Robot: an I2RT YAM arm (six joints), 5 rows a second.
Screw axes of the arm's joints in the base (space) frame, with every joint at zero. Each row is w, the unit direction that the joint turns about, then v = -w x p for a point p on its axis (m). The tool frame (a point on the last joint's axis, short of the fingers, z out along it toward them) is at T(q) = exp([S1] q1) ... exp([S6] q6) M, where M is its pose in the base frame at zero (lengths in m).
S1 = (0, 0, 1, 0, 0, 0)
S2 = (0, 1, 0, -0.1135, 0, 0.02)
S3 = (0, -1, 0, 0.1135, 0, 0.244)
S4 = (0, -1, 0, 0.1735, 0, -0.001)
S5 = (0, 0, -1, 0, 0.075, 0)
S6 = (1, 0, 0, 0, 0.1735, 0)
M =
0 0 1 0.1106
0 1 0 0
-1 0 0 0.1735
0 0 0 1
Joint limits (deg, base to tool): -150..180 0..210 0..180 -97..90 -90..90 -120..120
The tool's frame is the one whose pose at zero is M.
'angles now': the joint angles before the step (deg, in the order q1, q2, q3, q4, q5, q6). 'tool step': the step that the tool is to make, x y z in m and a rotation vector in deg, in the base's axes. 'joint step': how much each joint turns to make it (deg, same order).
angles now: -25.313 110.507 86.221 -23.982 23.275 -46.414
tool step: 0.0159 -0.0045 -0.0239 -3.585 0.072 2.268
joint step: 0.431 4.015 -0.857 7.912 1.129 -3.917
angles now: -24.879 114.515 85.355 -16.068 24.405 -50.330
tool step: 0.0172 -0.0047 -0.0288 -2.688 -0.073 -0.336
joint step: 0.525 5.402 0.598 6.528 2.303 -1.245
